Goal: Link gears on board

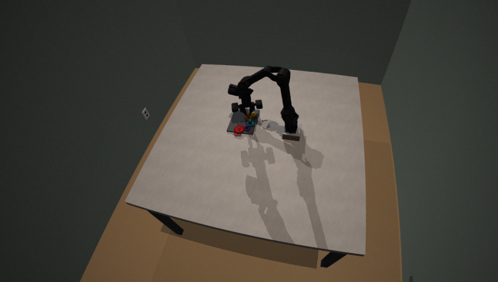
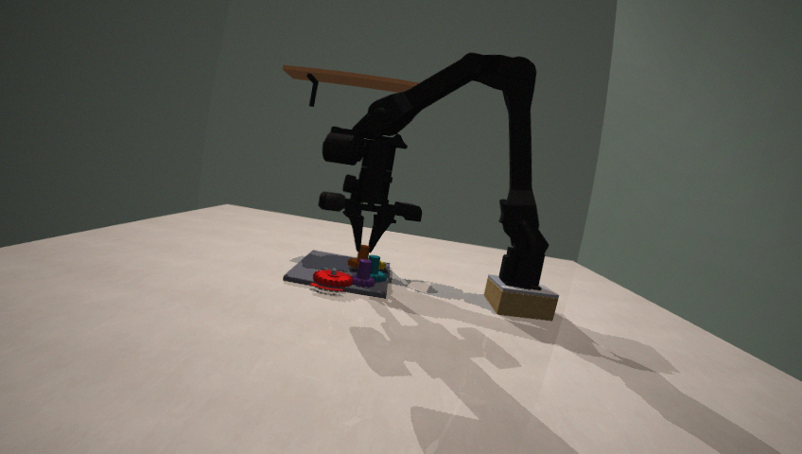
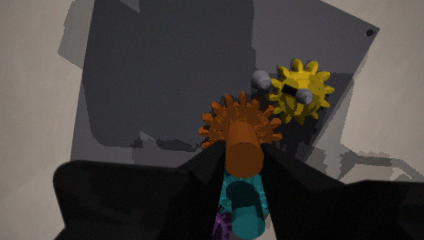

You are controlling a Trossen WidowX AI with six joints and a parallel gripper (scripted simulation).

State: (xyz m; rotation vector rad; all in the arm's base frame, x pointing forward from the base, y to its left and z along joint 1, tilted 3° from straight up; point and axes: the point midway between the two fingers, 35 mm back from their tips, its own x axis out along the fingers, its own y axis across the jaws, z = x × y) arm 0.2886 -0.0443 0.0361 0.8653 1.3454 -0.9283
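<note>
The orange gear is 10 mm below my gripper tip. From my gripper tip the other things lie so: red gear (100 mm to the left, 30 mm below, 30 mm ahead); then purple gear (90 mm to the left, 20 mm below, 20 mm behind); then teal gear (40 mm to the left, 30 mm behind, 20 mm below).
</note>
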